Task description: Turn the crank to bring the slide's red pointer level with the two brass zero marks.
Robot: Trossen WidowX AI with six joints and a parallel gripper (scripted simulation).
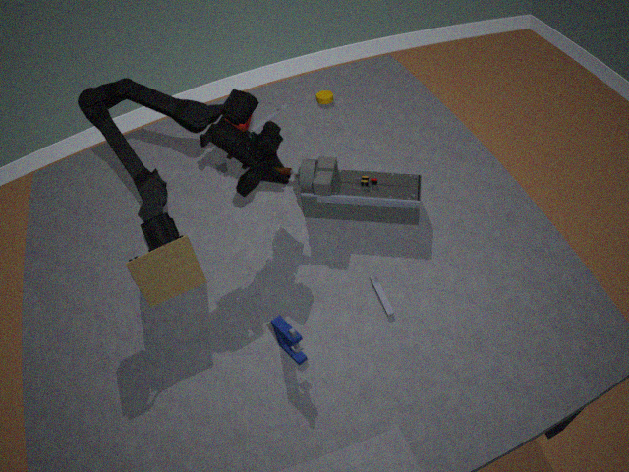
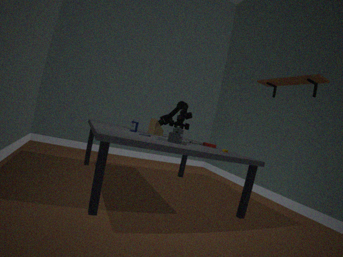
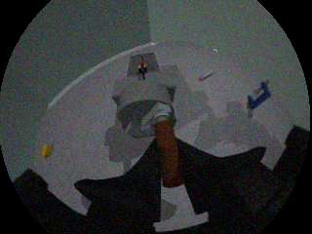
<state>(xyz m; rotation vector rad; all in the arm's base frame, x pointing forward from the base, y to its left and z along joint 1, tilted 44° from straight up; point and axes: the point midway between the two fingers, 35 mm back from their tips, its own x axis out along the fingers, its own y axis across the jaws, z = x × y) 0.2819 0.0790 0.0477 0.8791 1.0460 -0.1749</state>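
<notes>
The brown crank handle lies 30 mm above my gripper tip, 10 mm to the left of it and 10 mm behind it. The rest, counted from my gripper tip: grey bar 310 mm to the right, 80 mm below, 80 mm ahead; red pointer 170 mm ahead, 80 mm to the right, 10 mm below; small grey block 230 mm to the left, 120 mm behind, 80 mm below.
</notes>
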